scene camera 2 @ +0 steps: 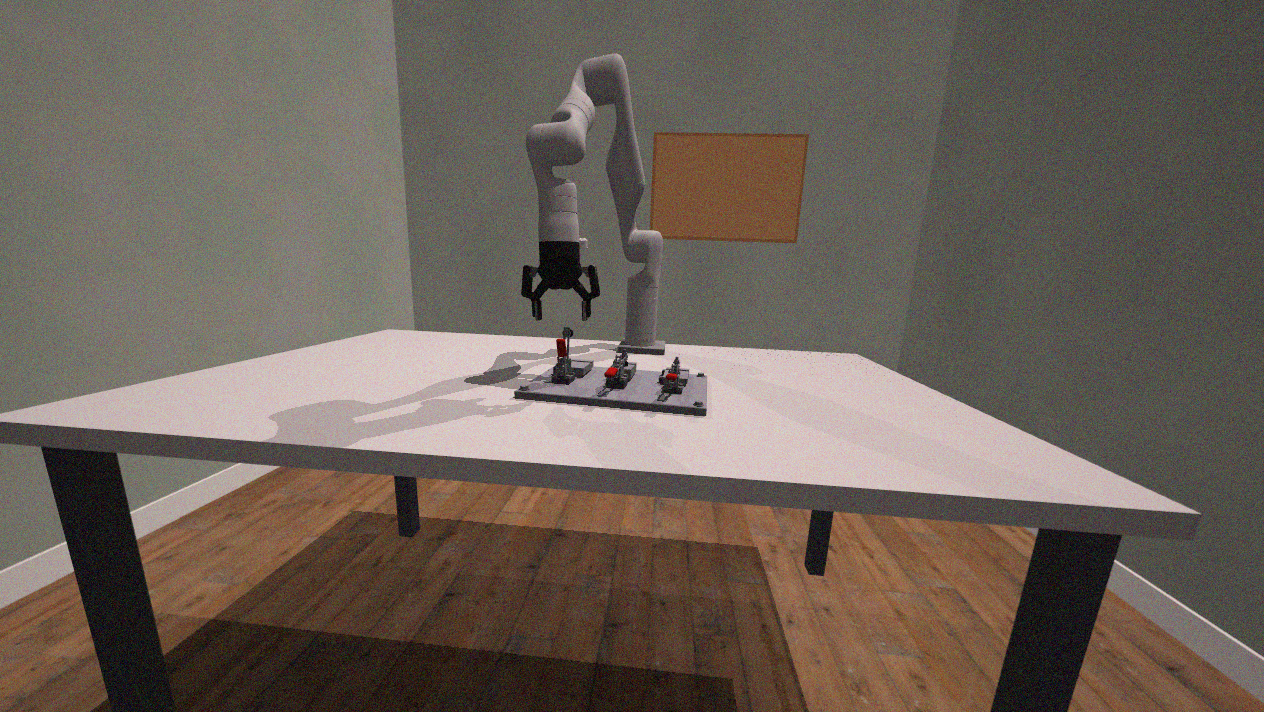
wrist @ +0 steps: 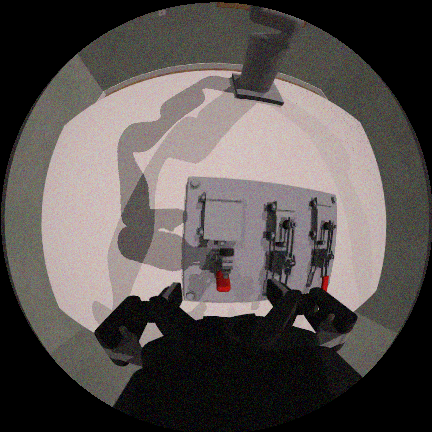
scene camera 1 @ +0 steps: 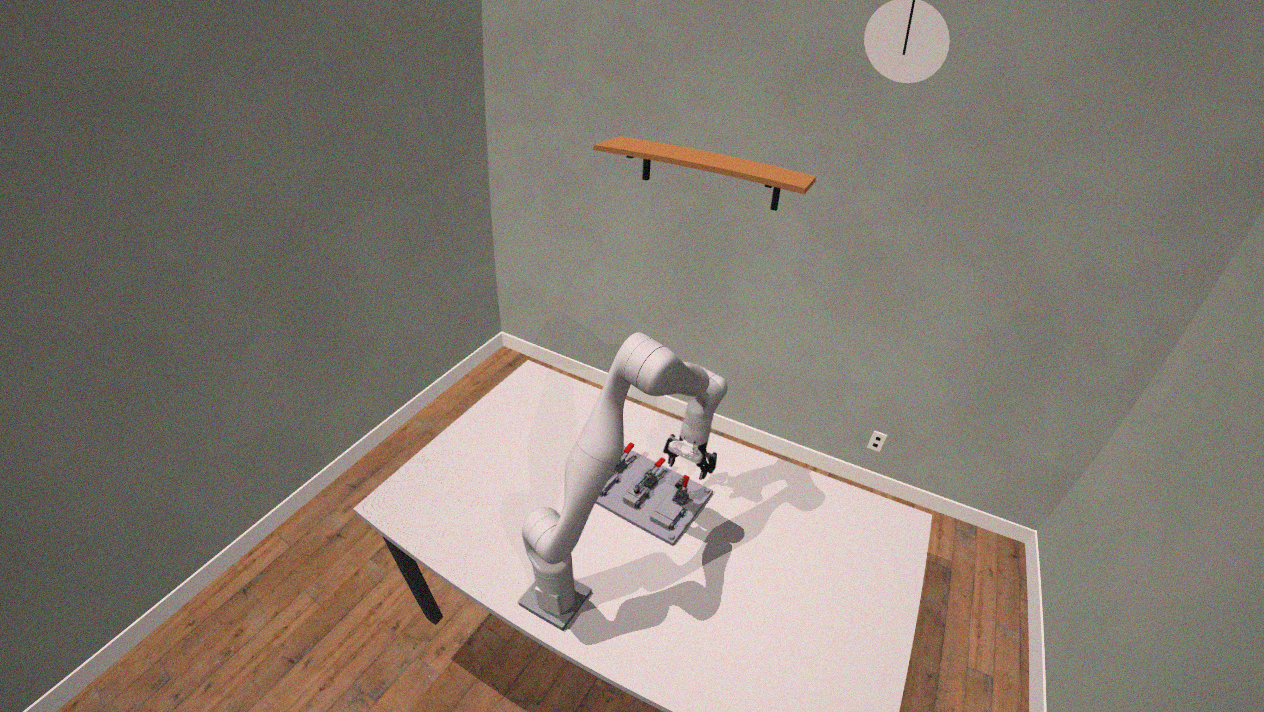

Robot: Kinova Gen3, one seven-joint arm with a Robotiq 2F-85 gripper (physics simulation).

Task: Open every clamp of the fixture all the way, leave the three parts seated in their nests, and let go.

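Frame: origin at the arm's base, x ahead, y left, z up, level; metres.
Seen in the pictures: gripper, fingertip midpoint: (scene camera 2: 561, 320) (wrist: 224, 290) (scene camera 1: 686, 471); arm's base, origin of the base link: (scene camera 2: 640, 343) (wrist: 254, 83) (scene camera 1: 557, 597).
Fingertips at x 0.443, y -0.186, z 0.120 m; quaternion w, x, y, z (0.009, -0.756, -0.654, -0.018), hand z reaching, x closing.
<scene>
Offsets run from my fingertips to a thing's top centre. "*": to the spot under its first point. Level surfaces: height alone.
The fixture plate {dy +0.117, dx -0.007, dz -0.124 m} (scene camera 1: 696, 513) (scene camera 2: 543, 395) (wrist: 254, 240) carries three red-handled clamps. The end clamp {* dy +0.003, dx -0.018, dz -0.079 m} (scene camera 1: 681, 494) (scene camera 2: 563, 367) (wrist: 225, 260) has its arm raised and its red handle upright; its flat part {* dy +0.017, dx -0.086, dz -0.103 m} (scene camera 1: 667, 514) (wrist: 224, 220) lies uncovered in its nest. The middle clamp {dy +0.111, dx +0.021, dz -0.062 m} (scene camera 1: 650, 480) (scene camera 2: 618, 375) (wrist: 280, 260) and the far clamp {dy +0.219, dx +0.043, dz -0.070 m} (scene camera 1: 622, 465) (scene camera 2: 673, 380) (wrist: 321, 257) have their arms low over their parts and their handles tilted down outward. My gripper (scene camera 1: 687, 469) (scene camera 2: 560, 315) (wrist: 224, 290) is open and empty, above the end clamp's handle and apart from it. In the wrist view a finger hides the middle handle.
The fixture sits on the white table {dz -0.139 m} (scene camera 1: 796, 610) (scene camera 2: 840, 424) (wrist: 80, 165). The robot's base plate (scene camera 1: 566, 616) (scene camera 2: 652, 348) (wrist: 260, 96) stands on the table beyond the parts' side. A wooden shelf (scene camera 1: 707, 162) is high on the wall.
</scene>
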